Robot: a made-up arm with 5 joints.
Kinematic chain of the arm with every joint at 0, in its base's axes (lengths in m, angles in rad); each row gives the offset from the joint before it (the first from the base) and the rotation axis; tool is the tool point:
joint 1: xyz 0 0 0.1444 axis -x
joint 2: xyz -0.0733 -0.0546 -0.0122 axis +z
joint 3: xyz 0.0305 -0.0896 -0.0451 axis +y
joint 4: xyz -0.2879 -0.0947 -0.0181 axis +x
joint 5: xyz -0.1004 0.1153 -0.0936 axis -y
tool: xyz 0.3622 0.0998 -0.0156
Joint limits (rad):
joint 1: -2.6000..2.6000
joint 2: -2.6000..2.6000
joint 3: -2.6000..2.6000
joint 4: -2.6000..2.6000
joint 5: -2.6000..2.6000
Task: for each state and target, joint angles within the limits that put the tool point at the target. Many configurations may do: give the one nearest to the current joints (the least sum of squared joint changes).
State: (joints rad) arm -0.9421 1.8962 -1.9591 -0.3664 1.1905
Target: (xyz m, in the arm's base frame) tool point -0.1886 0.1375 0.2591
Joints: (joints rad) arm -1.3410 1.7017 -2.3058 -1.0067 0.9271
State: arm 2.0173 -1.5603 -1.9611 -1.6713 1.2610
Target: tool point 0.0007 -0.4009 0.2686
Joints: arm 1.2756 -1.6561 -1.3821 -1.4247 1.2464
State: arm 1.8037 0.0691 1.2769 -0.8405 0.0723
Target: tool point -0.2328 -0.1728 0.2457
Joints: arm 1.4748 -0.0423 0.9357 -0.7240 0.1083
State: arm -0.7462 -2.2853 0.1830 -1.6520 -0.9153
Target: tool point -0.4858 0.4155 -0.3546
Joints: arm -0.1443 -2.0375 -0.4280 -1.2396 -1.5186
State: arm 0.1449 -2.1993 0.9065 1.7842 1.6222
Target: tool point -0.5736 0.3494 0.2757
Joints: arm 0.3816 -1.6374 0.6887 2.1091 1.7810
